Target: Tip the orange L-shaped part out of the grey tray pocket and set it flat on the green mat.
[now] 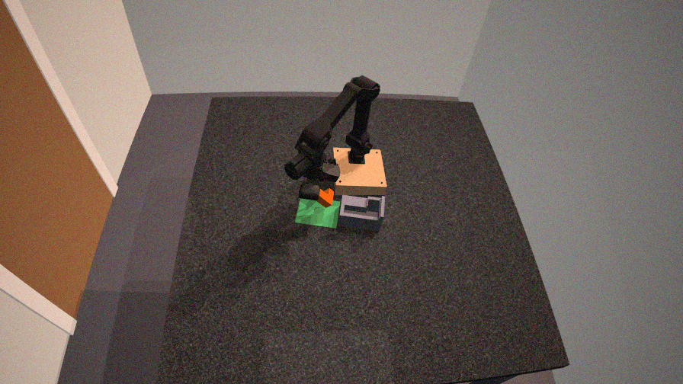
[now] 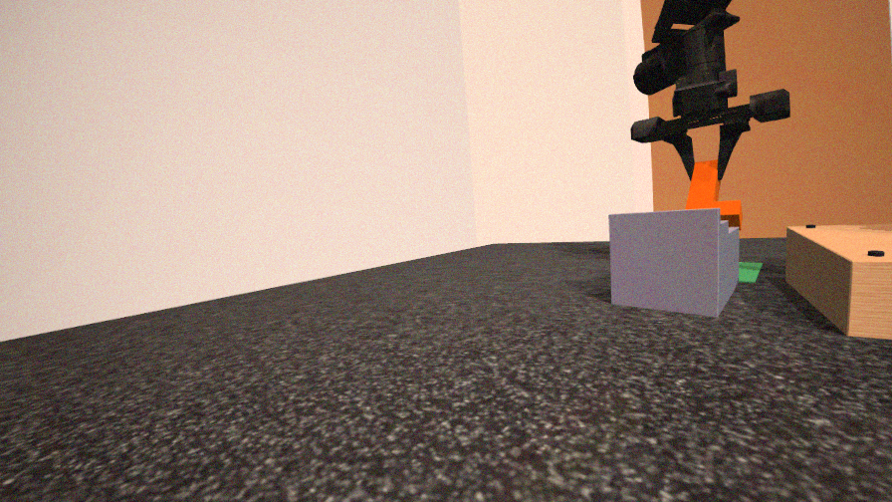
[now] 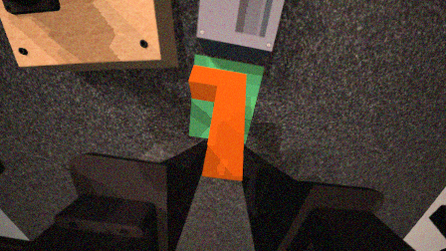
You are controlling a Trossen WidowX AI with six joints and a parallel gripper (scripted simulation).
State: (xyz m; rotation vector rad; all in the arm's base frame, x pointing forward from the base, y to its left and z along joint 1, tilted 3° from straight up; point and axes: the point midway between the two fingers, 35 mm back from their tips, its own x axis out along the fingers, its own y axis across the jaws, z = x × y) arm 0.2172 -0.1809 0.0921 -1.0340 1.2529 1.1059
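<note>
The green mat lies 20 mm to the left of my gripper tip and 140 mm below it. The rest, counted from my gripper tip: orange L-shaped part 10 mm behind, 30 mm to the left, 30 mm below.
</note>
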